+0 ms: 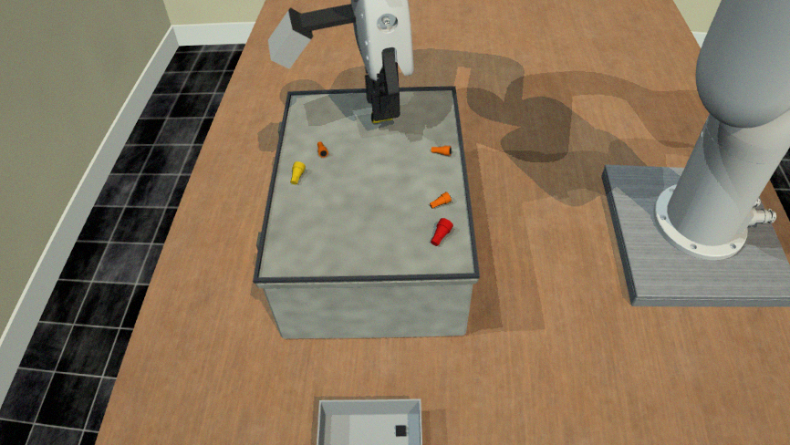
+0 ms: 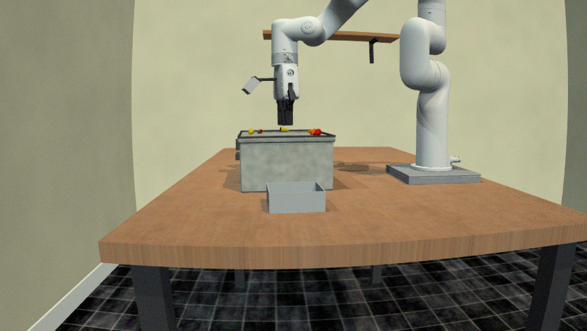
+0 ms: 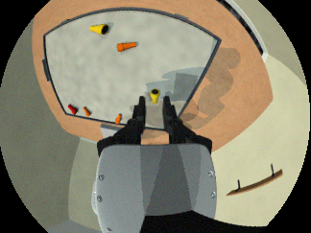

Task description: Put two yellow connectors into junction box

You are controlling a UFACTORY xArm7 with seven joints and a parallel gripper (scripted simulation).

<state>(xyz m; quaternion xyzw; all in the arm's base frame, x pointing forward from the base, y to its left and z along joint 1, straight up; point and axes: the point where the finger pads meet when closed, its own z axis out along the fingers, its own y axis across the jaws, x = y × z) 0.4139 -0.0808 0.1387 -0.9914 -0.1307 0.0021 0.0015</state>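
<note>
Right now the grey tool case is 90 mm to the left of my hand, 70 mm below it and 20 mm ahead of it. The rest, counted from my hand: red connector: 180 mm to the left, 60 mm behind, 30 mm below.
</note>
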